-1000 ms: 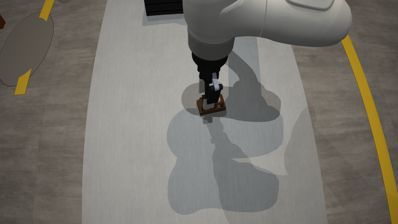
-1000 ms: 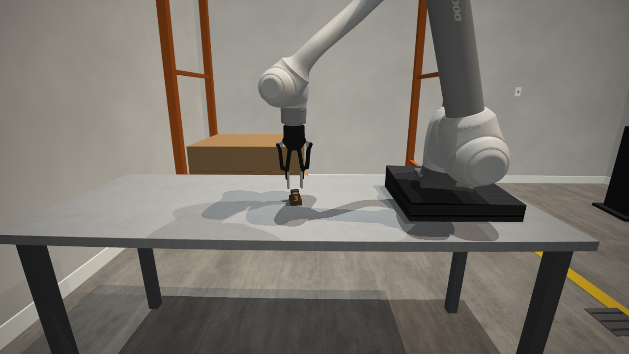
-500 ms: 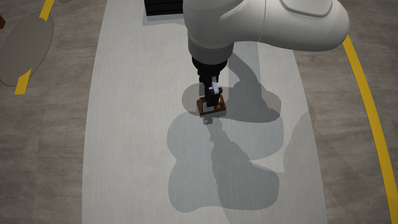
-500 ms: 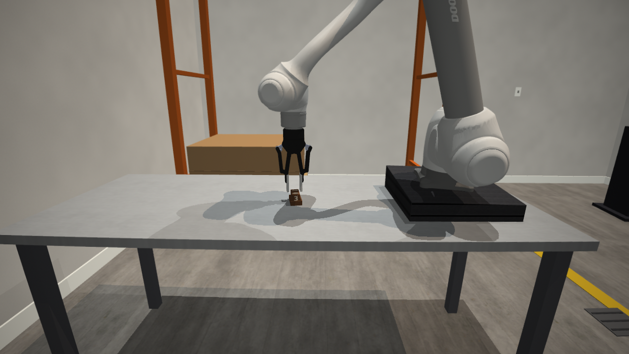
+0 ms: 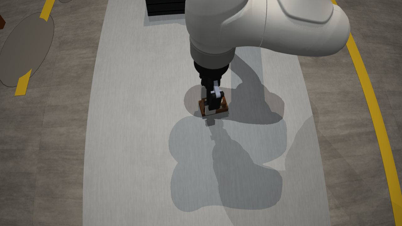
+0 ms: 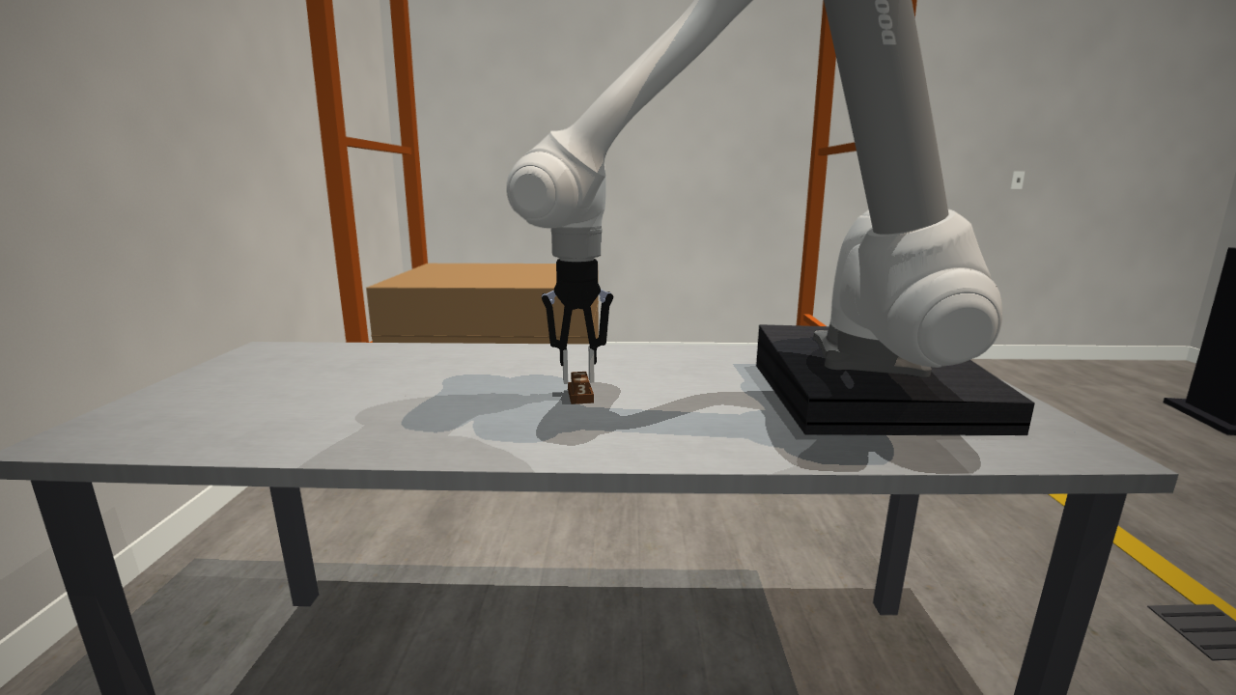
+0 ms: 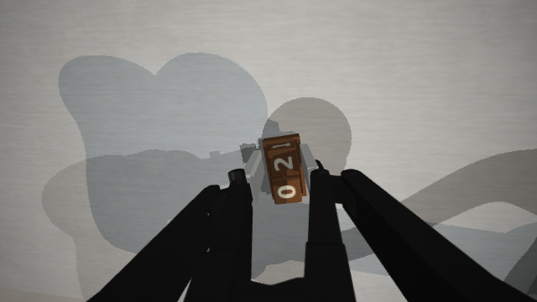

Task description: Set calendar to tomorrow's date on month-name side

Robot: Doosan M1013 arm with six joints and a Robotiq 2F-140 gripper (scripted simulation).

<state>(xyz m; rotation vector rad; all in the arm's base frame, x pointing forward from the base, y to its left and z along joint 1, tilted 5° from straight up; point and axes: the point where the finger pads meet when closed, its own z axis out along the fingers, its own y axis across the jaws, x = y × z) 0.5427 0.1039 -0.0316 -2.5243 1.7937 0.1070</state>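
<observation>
The brown calendar tray is 1 cm behind my hand, 1 cm to the left of it and 5 cm below it.
</observation>
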